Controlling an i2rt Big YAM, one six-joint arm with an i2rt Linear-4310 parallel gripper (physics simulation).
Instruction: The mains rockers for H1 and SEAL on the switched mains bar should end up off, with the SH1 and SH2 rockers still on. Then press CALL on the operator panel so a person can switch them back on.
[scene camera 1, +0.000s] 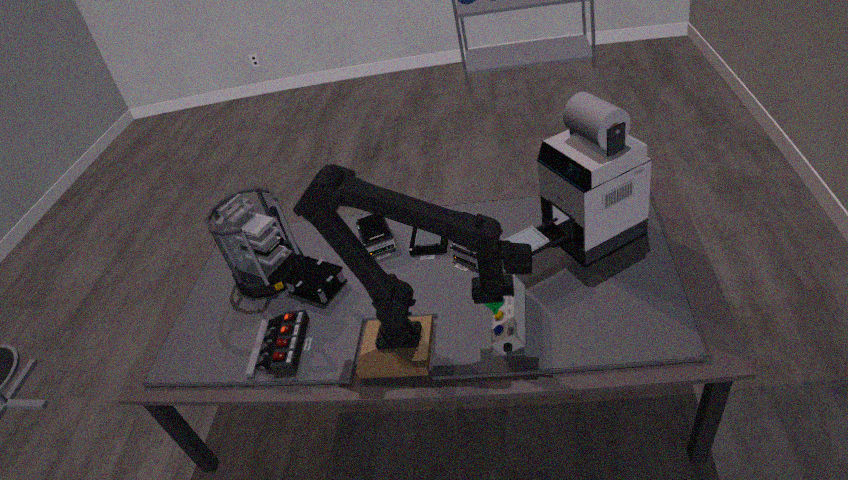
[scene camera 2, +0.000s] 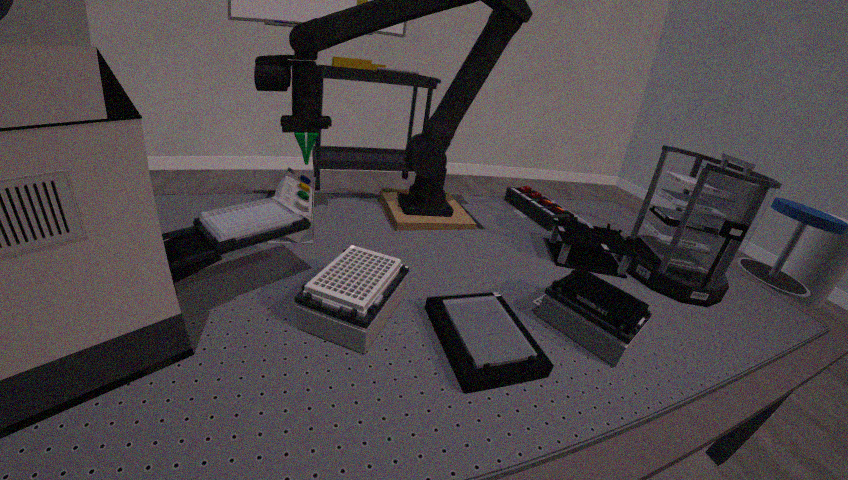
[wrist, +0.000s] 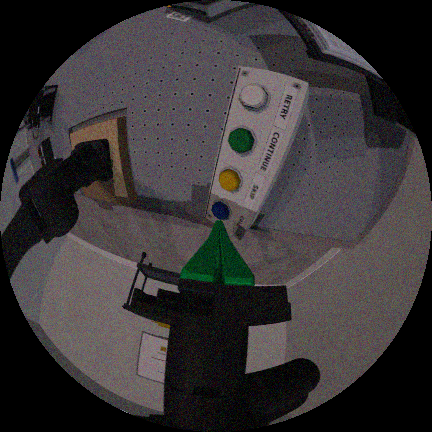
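Where they show: gripper, fingertip midpoint: (scene camera 1: 495, 312) (scene camera 2: 306, 163) (wrist: 217, 223); arm's base, origin of the base link: (scene camera 1: 399, 336) (scene camera 2: 424, 208) (wrist: 93, 158).
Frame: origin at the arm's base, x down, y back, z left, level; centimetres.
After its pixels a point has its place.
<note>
My gripper (scene camera 1: 495, 308) @(x -9.5, y 1.2, z -27.8 cm) (scene camera 2: 306, 162) @(x -9.5, y 1.2, z -27.8 cm) (wrist: 217, 223) @(x -9.5, y 1.2, z -27.8 cm) is shut and empty, green fingertips pointing down. In scene camera 2 the tips hang a little above the operator panel (scene camera 1: 518, 309) @(x -5.1, y -3.6, z -33.3 cm) (scene camera 2: 286, 187) @(x -6.7, y -6.3, z -31.6 cm) (wrist: 270, 86) @(x -5.5, y -13.4, z -29.5 cm). In the wrist view they appear at the edge of the blue CALL button (scene camera 1: 498, 329) @(x -5.7, y 3.6, z -28.2 cm) (scene camera 2: 305, 179) @(x -5.5, y 2.5, z -28.1 cm) (wrist: 220, 210) @(x -5.7, y 2.7, z -28.2 cm); scene camera 2 shows a gap. The switched mains bar (scene camera 1: 302, 336) @(x -0.2, y -0.9, z 29.5 cm) (scene camera 2: 526, 207) @(x -0.7, y 0.8, z 29.3 cm) lies left of the arm base in scene camera 1. Its two far rockers glow bright orange; its two near rockers are darker red. Their labels are unreadable.
A white instrument (scene camera 1: 618, 196) @(x -19.1, y -31.3, z -62.9 cm) (scene camera 2: 77, 249) @(x -15.4, y -46.9, z -46.9 cm) with an extended plate tray stands beyond the panel. A clear carousel (scene camera 1: 238, 249) @(x -18.8, y -20.5, z 50.6 cm) (scene camera 2: 690, 220) @(x -14.9, y -37.2, z 41.0 cm) and a black holder (scene camera 1: 318, 279) @(x -4.6, y -20.3, z 28.2 cm) stand beyond the mains bar. The wooden arm base (scene camera 1: 371, 362) @(x -0.1, y 8.9, z 6.3 cm) (scene camera 2: 398, 221) @(x 0.2, y -7.4, z -8.0 cm) (wrist: 120, 160) @(x 0.0, y 0.4, z -8.6 cm) lies between bar and panel.
</note>
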